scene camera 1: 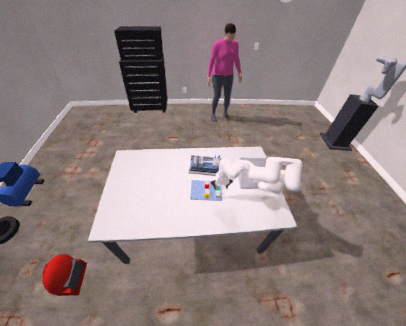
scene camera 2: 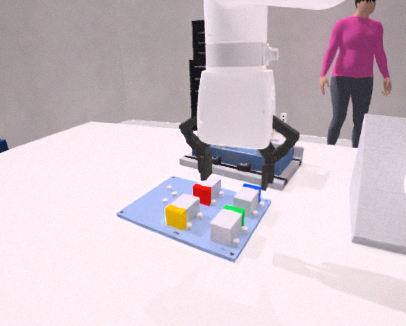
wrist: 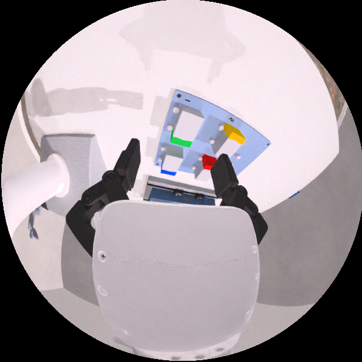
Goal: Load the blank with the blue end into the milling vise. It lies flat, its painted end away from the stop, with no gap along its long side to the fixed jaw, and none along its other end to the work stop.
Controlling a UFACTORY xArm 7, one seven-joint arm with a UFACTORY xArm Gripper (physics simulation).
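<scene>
The blank with the blue end lies in the blue plate, its blue end facing the vise. My gripper is open and empty. It hangs above the vise side of the plate, its fingers apart; in scene camera 2 one fingertip shows just beside the blue end and the other near the red-ended blank. The milling vise stands behind the plate. Its jaws and work stop are hidden behind the gripper in scene camera 2 and by the gripper body in the wrist view.
A green-ended blank, a yellow-ended blank and a red-ended blank share the plate with small white pegs. The arm's grey pedestal block stands at the right of the table in scene camera 2.
</scene>
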